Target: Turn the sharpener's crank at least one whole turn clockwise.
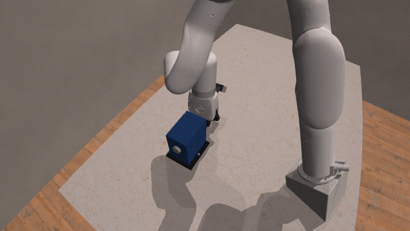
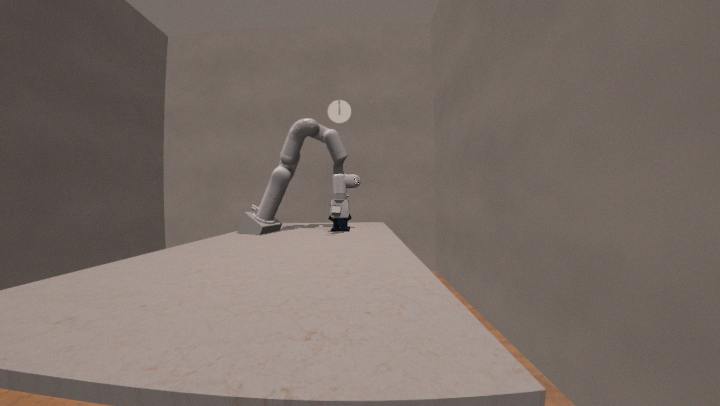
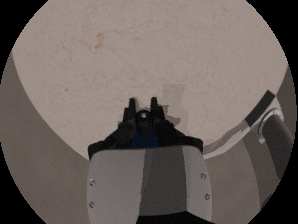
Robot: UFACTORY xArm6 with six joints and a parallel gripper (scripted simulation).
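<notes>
Now: hand 2 cm to the right of the black knob.
</notes>
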